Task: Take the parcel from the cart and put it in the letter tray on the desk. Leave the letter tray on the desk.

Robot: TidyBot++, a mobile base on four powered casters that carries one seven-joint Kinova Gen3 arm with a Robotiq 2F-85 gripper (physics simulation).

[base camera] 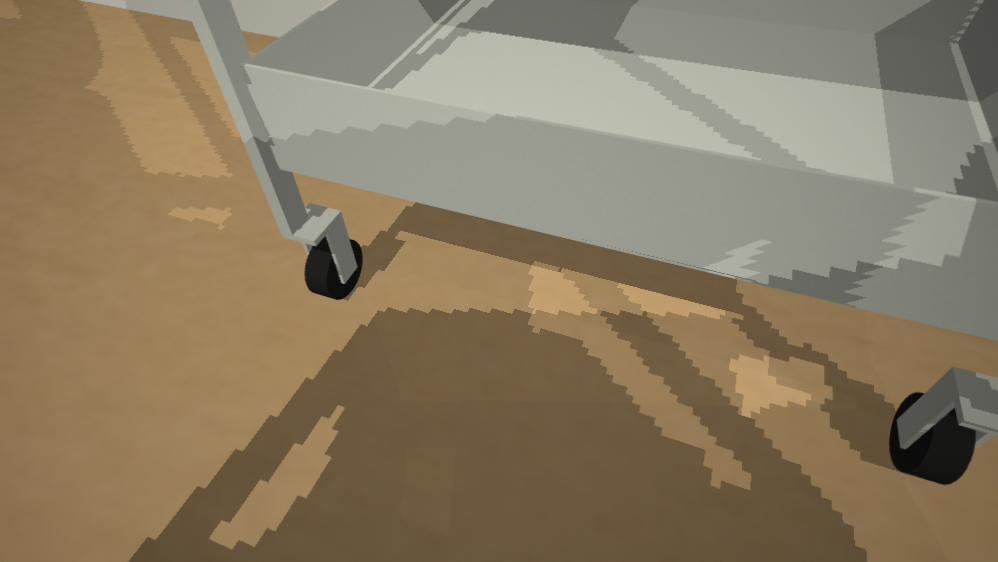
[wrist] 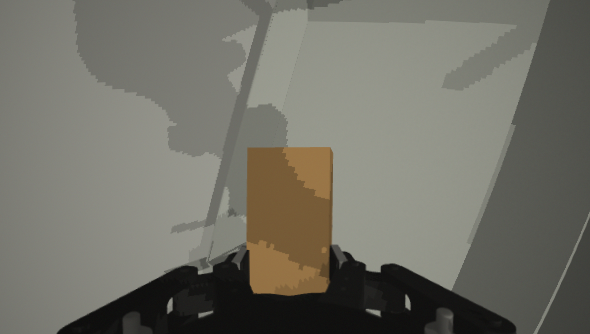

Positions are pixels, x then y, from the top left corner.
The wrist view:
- gripper: 290,259
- brown cardboard parcel: 289,189
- grey cart: 453,136
